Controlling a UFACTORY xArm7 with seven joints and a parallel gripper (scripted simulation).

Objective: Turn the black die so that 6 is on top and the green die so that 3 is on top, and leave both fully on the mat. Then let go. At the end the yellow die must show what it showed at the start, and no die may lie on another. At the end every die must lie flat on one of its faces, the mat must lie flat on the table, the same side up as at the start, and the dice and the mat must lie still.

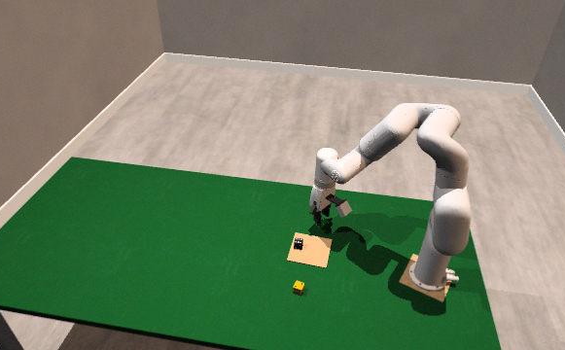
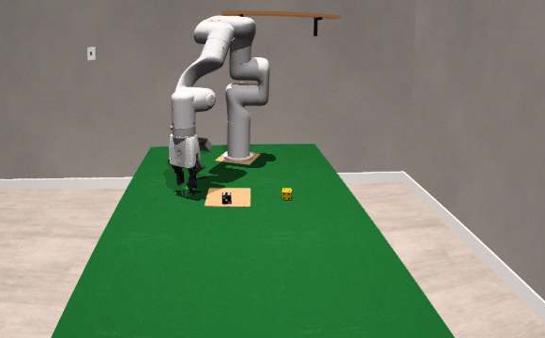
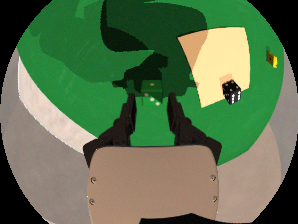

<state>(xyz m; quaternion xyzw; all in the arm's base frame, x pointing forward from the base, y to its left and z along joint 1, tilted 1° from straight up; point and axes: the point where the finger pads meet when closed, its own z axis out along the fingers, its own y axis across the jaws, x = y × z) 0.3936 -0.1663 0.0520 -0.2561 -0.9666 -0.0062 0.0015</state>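
My gripper is now 40 mm above the green die. Round my hand: tan mat: 20 mm ahead, 140 mm to the left, 50 mm below; then yellow die: 30 mm ahead, 320 mm to the left, 40 mm below; then black die: 60 mm ahead, 130 mm to the left, 40 mm below.
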